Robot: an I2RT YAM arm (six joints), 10 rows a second.
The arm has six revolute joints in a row. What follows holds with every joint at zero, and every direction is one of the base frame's. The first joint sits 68 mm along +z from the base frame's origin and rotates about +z. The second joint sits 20 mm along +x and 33.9 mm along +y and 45.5 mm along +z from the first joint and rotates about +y. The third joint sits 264 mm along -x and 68.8 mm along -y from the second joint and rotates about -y. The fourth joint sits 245 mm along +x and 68.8 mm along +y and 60 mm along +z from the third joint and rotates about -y. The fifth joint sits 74 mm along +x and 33.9 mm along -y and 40.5 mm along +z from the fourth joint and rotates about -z. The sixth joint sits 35.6 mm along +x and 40.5 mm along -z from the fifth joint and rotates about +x. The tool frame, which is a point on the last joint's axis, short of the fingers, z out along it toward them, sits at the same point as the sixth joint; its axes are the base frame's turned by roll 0, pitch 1.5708 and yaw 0 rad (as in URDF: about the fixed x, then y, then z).
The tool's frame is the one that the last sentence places.
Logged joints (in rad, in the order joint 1, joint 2, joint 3, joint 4, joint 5, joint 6), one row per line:
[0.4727 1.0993 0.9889 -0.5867 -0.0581 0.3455]
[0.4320 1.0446 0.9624 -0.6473 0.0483 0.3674]
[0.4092 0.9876 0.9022 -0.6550 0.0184 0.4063]
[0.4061 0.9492 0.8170 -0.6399 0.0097 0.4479]
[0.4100 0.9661 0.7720 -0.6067 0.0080 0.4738]
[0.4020 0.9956 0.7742 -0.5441 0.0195 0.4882]
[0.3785 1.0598 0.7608 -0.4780 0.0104 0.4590]
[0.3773 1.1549 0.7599 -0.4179 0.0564 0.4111]
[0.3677 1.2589 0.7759 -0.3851 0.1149 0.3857]
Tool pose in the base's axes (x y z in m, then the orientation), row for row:
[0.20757 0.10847 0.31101 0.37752 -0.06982 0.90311 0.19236]
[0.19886 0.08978 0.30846 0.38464 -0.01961 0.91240 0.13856]
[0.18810 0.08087 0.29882 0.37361 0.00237 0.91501 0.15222]
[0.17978 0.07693 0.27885 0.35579 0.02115 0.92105 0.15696]
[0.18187 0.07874 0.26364 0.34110 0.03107 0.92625 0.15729]
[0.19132 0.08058 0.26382 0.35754 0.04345 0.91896 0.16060]
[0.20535 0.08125 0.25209 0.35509 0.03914 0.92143 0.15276]
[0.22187 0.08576 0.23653 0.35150 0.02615 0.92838 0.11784]
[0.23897 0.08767 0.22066 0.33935 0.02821 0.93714 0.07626]
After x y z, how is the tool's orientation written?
As a quaternion, w x y z.
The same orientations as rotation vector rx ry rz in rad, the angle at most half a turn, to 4 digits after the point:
[-0.1785 2.3088 0.4918]
[-0.0500 2.3248 0.3530]
[0.0061 2.3436 0.3899]
[0.0546 2.3792 0.4054]
[0.0808 2.4096 0.4092]
[0.1121 2.3718 0.4145]
[0.1011 2.3810 0.3947]
[0.0677 2.4030 0.3050]
[0.0734 2.4400 0.1986]

